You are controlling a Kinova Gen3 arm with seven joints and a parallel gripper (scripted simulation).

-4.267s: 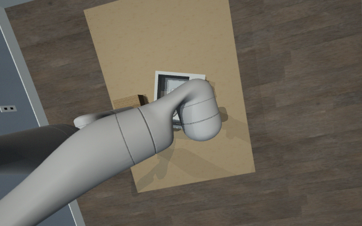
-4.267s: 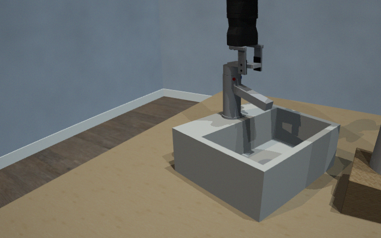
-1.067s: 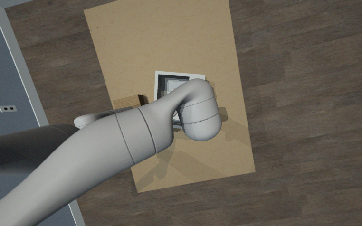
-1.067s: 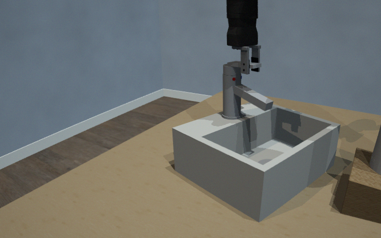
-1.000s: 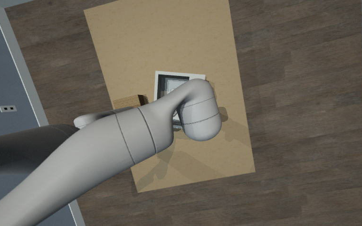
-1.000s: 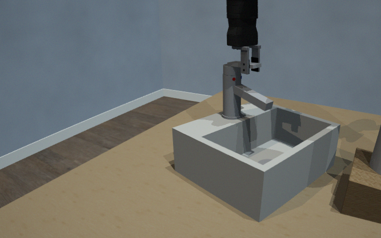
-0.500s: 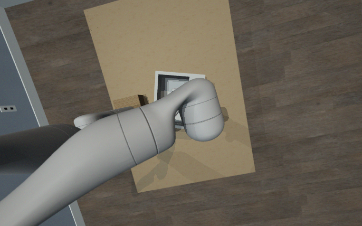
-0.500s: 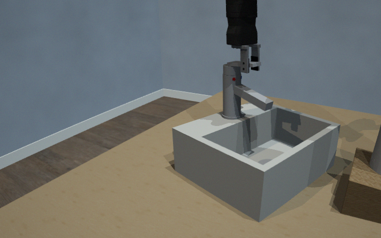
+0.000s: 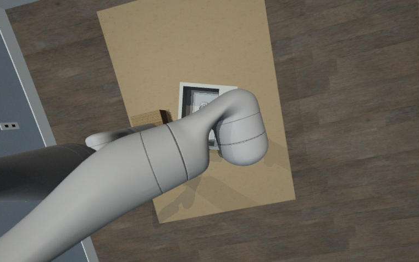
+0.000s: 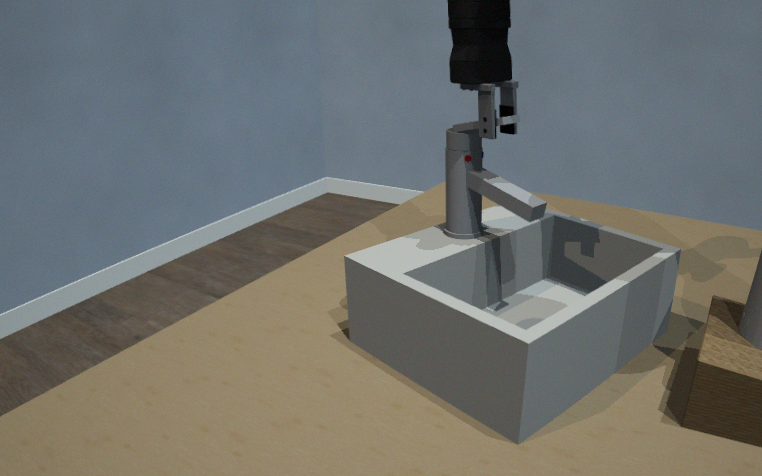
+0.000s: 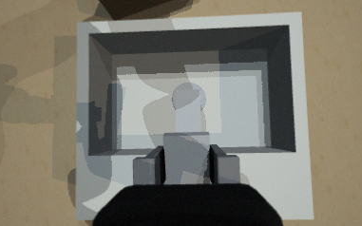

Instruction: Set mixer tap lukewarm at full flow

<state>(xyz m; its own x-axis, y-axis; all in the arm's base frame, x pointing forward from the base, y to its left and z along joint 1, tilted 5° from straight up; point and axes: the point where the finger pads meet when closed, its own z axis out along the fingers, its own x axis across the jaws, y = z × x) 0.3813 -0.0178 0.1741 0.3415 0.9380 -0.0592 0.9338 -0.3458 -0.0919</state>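
Now: hand 2 cm short of the flat lever, 1 cm to the left of it and 1 cm above it. Round my hand: grey square sink: 24 cm below, 6 cm behind, 2 cm to the left; grey mixer tap: 5 cm below, 4 cm ahead, 1 cm to the right.
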